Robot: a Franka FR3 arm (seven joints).
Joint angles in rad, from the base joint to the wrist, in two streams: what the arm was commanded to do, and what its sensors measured. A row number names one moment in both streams.
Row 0, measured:
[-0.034, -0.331, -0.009, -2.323, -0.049, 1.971, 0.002]
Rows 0 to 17, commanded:
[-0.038, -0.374, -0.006, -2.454, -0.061, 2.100, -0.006]
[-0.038, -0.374, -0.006, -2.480, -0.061, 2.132, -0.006]
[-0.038, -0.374, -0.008, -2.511, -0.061, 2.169, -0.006]
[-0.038, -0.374, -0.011, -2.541, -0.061, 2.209, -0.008]
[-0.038, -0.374, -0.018, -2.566, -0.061, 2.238, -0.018]
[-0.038, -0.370, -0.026, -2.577, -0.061, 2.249, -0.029]
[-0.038, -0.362, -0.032, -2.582, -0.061, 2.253, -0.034]
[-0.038, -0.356, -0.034, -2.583, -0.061, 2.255, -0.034]
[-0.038, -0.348, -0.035, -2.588, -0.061, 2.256, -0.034]
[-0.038, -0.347, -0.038, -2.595, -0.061, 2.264, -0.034]
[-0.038, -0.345, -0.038, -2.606, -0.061, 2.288, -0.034]
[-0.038, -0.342, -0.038, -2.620, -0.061, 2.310, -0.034]
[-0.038, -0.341, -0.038, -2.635, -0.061, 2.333, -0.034]
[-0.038, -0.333, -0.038, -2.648, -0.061, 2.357, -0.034]
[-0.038, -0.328, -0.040, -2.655, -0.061, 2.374, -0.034]
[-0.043, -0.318, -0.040, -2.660, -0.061, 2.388, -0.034]
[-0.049, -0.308, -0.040, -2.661, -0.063, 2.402, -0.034]
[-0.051, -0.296, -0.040, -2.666, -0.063, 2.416, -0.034]
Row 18, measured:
[-0.035, -0.320, -0.036, -2.638, -0.052, 2.352, -0.020]
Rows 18 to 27, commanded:
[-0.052, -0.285, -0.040, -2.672, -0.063, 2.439, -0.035]
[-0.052, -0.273, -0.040, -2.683, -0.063, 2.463, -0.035]
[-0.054, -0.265, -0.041, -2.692, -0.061, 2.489, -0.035]
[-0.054, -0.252, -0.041, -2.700, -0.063, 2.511, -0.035]
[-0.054, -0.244, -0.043, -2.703, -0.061, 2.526, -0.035]
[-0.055, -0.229, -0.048, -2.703, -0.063, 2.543, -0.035]
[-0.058, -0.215, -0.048, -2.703, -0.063, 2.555, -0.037]
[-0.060, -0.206, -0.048, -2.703, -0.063, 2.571, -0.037]
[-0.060, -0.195, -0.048, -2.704, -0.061, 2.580, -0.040]
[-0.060, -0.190, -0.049, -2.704, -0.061, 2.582, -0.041]
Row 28, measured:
[-0.047, -0.213, -0.046, -2.691, -0.052, 2.537, -0.023]
